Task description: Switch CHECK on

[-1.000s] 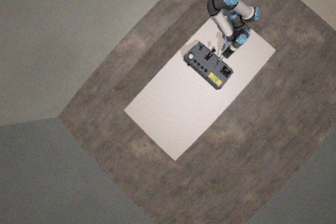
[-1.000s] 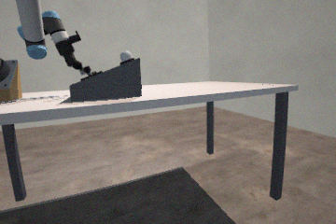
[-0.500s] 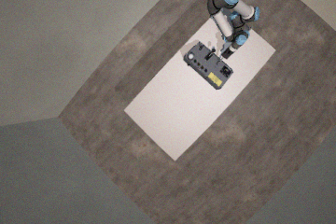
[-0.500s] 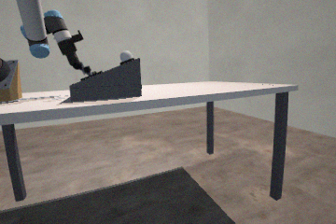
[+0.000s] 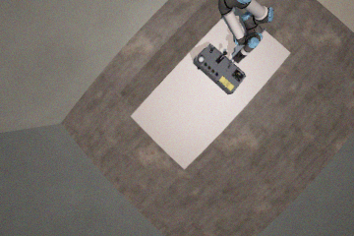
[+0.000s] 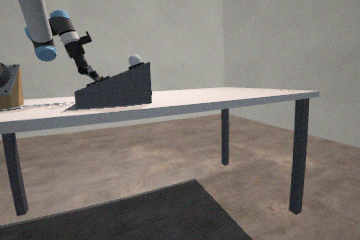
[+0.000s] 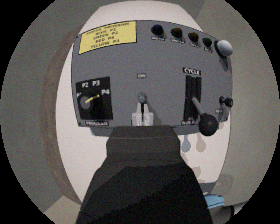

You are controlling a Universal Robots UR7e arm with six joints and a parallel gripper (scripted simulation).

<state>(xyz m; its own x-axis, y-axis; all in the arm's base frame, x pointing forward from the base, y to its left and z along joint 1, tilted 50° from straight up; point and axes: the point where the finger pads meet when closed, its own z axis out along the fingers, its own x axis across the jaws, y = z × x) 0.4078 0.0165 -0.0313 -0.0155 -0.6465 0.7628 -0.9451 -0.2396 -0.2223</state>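
Now: hand 3 cm short of the CHECK toggle and 2 cm above it. Also, from my hand: dark grey wedge-shaped console 7 cm to the right, 6 cm ahead, 4 cm below; then black ball-ended lever 12 cm to the right, 1 cm below; then rotary dial 11 cm to the left, 3 cm ahead, 2 cm below.
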